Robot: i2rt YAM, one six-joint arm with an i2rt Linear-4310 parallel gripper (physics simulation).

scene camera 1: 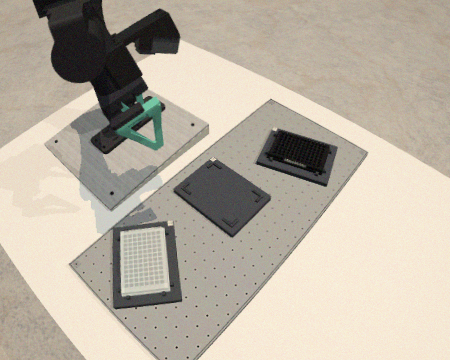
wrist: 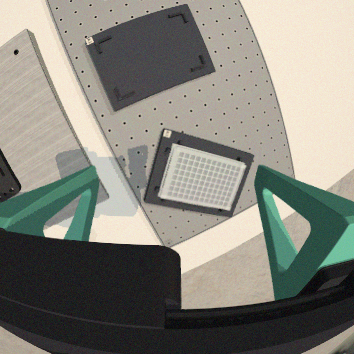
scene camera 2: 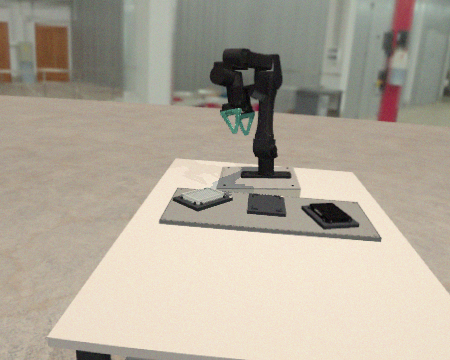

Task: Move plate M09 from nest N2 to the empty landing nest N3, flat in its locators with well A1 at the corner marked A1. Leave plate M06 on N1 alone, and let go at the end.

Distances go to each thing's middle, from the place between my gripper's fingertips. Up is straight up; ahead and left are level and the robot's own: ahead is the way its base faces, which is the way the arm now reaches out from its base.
The dark nest [scene camera 1: 227,199] lies 5 cm ahead of my hand, 10 cm to the left of it and 21 cm below it. Also, from my hand: clear well plate [scene camera 1: 144,267]: 5 cm ahead, 11 cm to the right, 20 cm below; black well plate [scene camera 1: 287,148]: 11 cm ahead, 30 cm to the left, 20 cm below.
